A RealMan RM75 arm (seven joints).
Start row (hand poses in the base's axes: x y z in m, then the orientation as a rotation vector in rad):
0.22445 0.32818 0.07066 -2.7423 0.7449 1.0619
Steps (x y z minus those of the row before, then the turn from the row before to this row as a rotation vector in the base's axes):
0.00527 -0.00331 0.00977 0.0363 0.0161 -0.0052
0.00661 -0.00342 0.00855 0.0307 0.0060 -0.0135
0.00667 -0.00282 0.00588 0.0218 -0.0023 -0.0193
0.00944 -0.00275 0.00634 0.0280 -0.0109 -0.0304
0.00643 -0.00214 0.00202 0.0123 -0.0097 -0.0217
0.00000 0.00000 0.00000 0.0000 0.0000 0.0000
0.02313 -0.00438 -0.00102 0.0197 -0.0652 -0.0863
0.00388 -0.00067 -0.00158 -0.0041 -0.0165 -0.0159
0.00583 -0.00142 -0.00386 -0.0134 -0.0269 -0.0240
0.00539 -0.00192 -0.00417 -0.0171 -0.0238 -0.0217
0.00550 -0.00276 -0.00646 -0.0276 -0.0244 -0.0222
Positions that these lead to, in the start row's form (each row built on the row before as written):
0.22972 0.32487 0.08043 -2.7033 0.7272 1.0868
0.23633 0.32145 0.08898 -2.6669 0.7226 1.0944
0.24300 0.31863 0.09486 -2.6371 0.7302 1.0880
0.25244 0.31588 0.10120 -2.5980 0.7449 1.0671
0.25887 0.31374 0.10322 -2.5770 0.7602 1.0489
0.25887 0.31374 0.10322 -2.5770 0.7602 1.0489
0.28200 0.30936 0.10220 -2.5242 0.8323 0.9374
0.28588 0.30869 0.10062 -2.5216 0.8489 0.9095
0.29171 0.30727 0.09676 -2.5237 0.8779 0.8632
0.29710 0.30535 0.09259 -2.5290 0.9072 0.8207
0.30260 0.30259 0.08613 -2.5422 0.9434 0.7741

